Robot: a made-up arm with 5 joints.
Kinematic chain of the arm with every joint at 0, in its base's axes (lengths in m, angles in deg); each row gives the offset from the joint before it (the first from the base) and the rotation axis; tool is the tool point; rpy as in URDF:
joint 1: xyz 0 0 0.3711 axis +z
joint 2: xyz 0 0 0 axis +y
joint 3: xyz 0.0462 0 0.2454 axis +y
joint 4: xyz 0.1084 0 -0.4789 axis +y
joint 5: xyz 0.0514 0 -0.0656 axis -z
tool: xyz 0 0 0 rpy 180 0 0
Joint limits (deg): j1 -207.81..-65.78 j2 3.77..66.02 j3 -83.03..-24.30 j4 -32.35..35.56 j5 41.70..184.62
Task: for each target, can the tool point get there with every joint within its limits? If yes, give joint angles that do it. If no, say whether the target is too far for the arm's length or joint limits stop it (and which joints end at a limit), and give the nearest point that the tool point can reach.
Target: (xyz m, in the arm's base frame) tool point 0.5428 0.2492 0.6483
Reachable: no: joint limits stop it (at a limit: joint 1, joint 2, joint 3, joint 4) | nearest point 0.2441 -0.5426 0.7021 | short by 0.848 m
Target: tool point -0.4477 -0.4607 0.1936
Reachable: yes | joints -134.18 41.39 -76.16 -17.47 83.97
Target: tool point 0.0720 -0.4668 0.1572
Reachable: yes | joints -81.23 20.72 -39.88 -25.69 127.96
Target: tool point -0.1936 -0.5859 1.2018
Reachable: no: too far | nearest point -0.1867 -0.5650 0.7021 | short by 0.500 m
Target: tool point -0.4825 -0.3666 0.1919
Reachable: yes | joints -142.77 36.70 -67.64 -25.55 156.37
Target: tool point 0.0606 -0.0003 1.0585
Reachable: no: joint limits stop it (at a limit: joint 1, joint 2, joint 3, joint 4) | nearest point 0.2441 -0.5426 0.7021 | short by 0.674 m
